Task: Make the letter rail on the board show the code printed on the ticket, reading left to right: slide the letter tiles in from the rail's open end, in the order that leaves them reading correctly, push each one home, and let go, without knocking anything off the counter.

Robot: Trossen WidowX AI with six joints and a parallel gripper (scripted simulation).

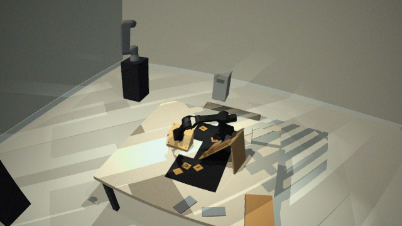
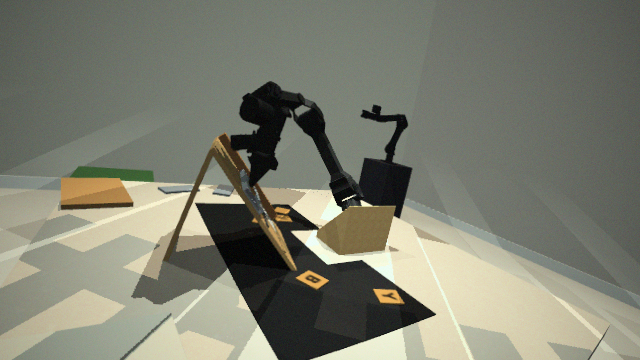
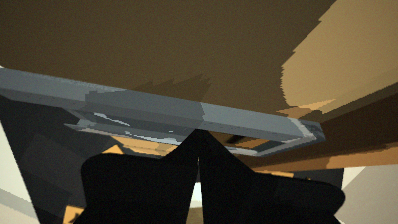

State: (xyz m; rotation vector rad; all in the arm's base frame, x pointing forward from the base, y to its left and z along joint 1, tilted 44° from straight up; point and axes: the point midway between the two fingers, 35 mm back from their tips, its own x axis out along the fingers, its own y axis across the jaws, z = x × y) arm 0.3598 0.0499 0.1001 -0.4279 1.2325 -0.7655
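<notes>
My gripper tip is 3 cm to the left of the letter tile marked t and 1 cm past it. Also, from my gripper tip: black mat (17 cm below, 16 cm behind, 3 cm to the left); white ticket (9 cm below, 7 cm behind, 1 cm to the right); pale grey box (39 cm to the left, 35 cm ahead, 15 cm below).
</notes>
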